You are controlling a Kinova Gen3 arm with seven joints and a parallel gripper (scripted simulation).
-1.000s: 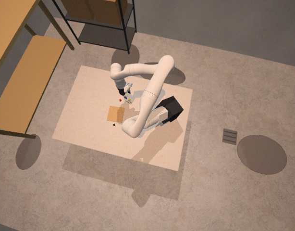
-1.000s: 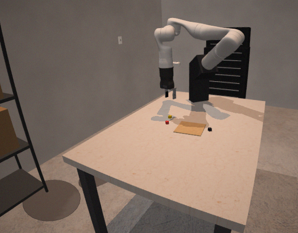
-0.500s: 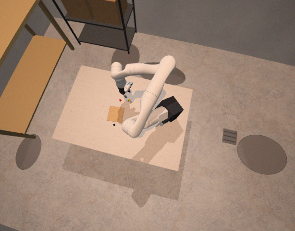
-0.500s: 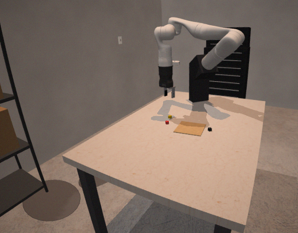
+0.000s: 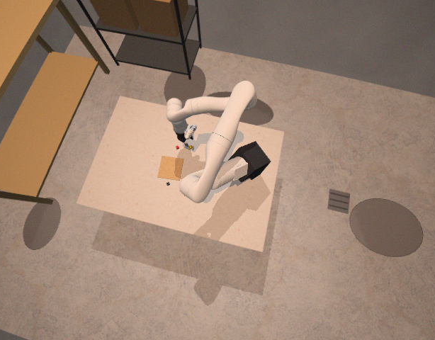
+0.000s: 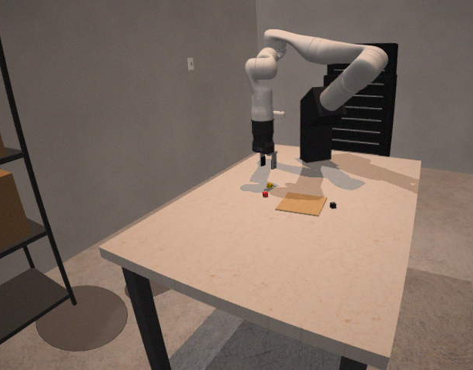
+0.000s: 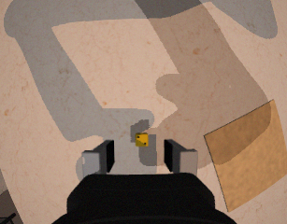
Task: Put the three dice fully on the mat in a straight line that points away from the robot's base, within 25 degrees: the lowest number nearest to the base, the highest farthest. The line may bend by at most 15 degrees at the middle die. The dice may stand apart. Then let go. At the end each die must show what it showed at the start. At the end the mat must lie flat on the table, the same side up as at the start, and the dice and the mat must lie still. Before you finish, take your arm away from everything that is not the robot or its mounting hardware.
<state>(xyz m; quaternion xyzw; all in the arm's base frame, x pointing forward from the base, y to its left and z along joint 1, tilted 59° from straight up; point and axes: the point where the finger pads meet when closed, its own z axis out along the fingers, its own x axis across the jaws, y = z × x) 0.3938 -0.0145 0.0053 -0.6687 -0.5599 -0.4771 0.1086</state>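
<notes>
Right now my hand is 9 cm above the yellow die. Round my hand: tan mat (18 cm to the left, 10 cm below, 2 cm ahead); then black die (27 cm to the left, 9 cm below, 3 cm behind); then red die (9 cm below, 6 cm ahead, 5 cm to the left).
</notes>
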